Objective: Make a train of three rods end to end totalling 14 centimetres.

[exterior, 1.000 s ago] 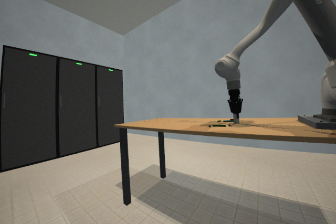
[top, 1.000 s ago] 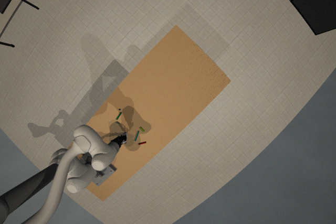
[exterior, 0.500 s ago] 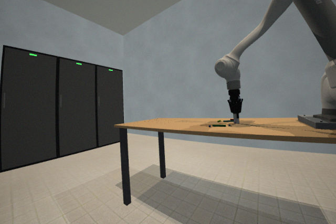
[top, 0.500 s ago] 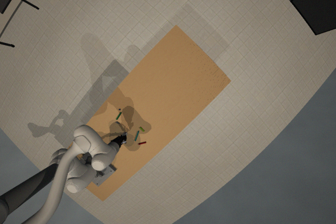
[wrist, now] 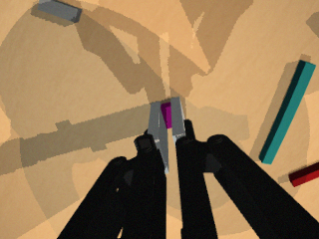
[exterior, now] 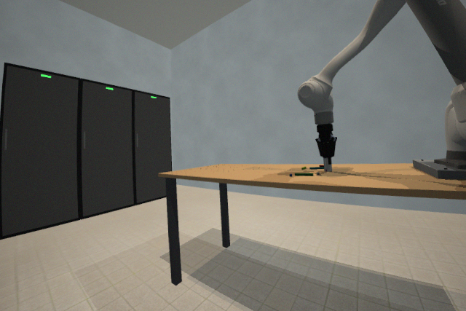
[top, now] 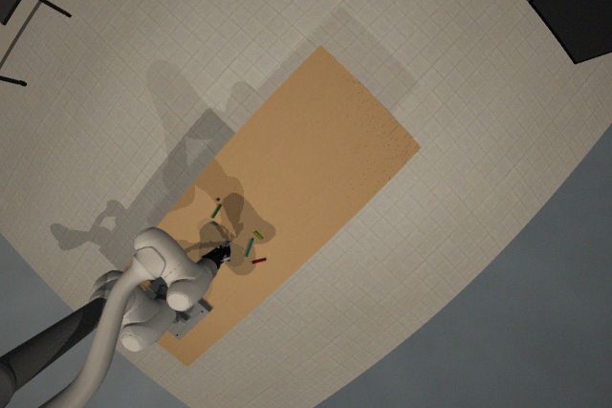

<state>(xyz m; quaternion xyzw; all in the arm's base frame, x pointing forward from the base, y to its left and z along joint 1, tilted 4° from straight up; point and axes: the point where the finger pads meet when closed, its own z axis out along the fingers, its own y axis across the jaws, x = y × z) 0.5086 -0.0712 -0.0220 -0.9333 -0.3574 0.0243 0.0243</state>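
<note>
Right now the magenta rod is 30 mm below my hand. Round my hand: turquoise rod 50 mm ahead, 90 mm to the right, 30 mm below; grey rod 40 mm ahead, 110 mm to the left, 30 mm below; lime rod 130 mm ahead, 90 mm to the right, 30 mm below.
</note>
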